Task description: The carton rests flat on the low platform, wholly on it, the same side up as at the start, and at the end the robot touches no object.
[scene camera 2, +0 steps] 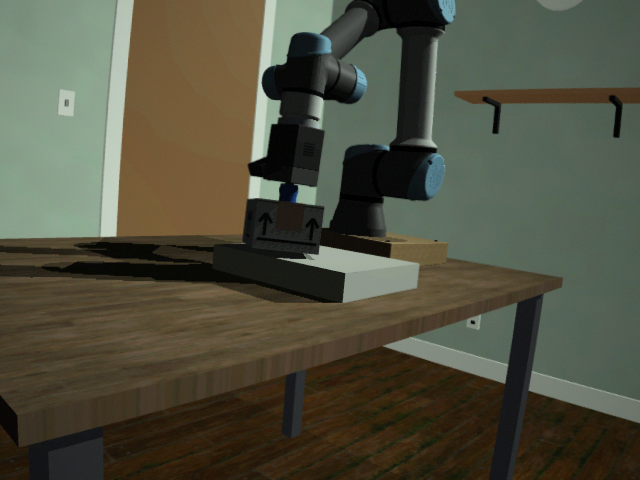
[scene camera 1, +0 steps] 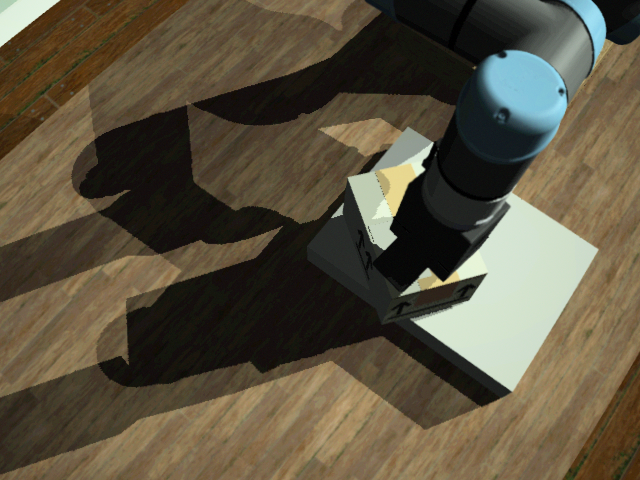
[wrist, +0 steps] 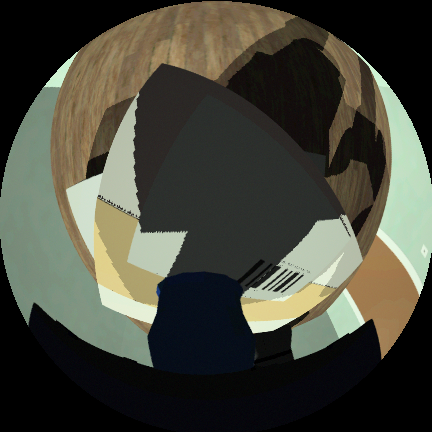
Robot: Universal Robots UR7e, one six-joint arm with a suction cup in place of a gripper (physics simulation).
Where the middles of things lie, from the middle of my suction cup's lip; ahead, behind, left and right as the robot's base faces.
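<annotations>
The carton point(scene camera 1: 371, 201) is what I measure from here: my suction cup is 60 mm above it and 10 mm past it, and 30 mm to the left of it as well. Then I consider the low white platform point(scene camera 1: 534, 264), which is 130 mm below my suction cup, 70 mm behind it and 10 mm to the left of it.
</annotations>
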